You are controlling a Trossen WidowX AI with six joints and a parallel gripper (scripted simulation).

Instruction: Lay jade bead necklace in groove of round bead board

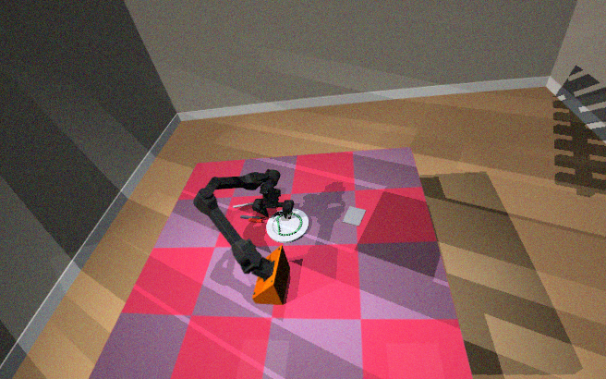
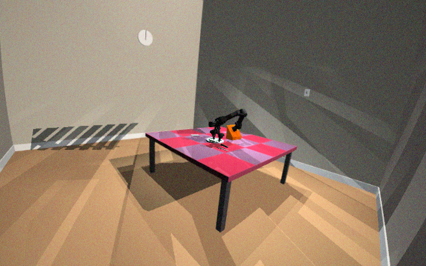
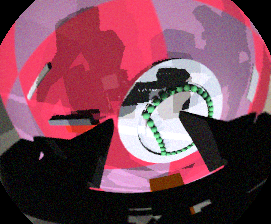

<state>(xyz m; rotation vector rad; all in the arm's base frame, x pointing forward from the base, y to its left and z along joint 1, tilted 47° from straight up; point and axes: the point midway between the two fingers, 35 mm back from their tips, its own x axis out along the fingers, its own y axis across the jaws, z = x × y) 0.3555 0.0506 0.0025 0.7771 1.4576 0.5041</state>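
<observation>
Now: the round white bead board 40 mm behind my gripper tip, 50 mm to the right of it and 10 mm below it. Also, from my gripper tip: red-handled tool: 10 mm ahead, 120 mm to the left, 10 mm below; flat grey pad: 360 mm to the right, 20 mm below; thin white rod: 110 mm ahead, 190 mm to the left, 20 mm below.
</observation>
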